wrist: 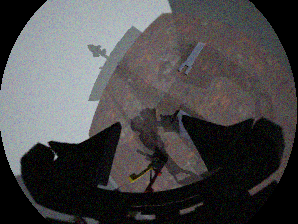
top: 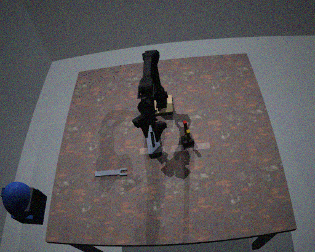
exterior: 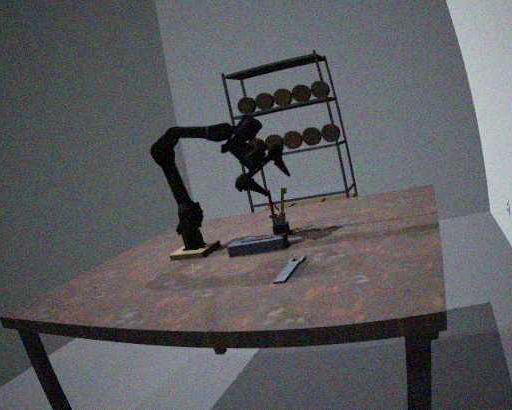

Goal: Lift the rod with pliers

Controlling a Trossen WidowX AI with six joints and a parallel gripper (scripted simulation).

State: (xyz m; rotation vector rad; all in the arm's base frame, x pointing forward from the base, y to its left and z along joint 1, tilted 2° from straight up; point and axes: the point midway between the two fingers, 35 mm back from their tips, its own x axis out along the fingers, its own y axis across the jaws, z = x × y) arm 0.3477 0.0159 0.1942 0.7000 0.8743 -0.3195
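My gripper tip is now 180 mm above the small dark holster, 160 mm to the right of it and 110 mm past it. Round my gripper tip: flat grey forked bar 220 mm to the right, 180 mm below, 100 mm ahead; grey channel block 170 mm below, 100 mm behind, 30 mm to the right.
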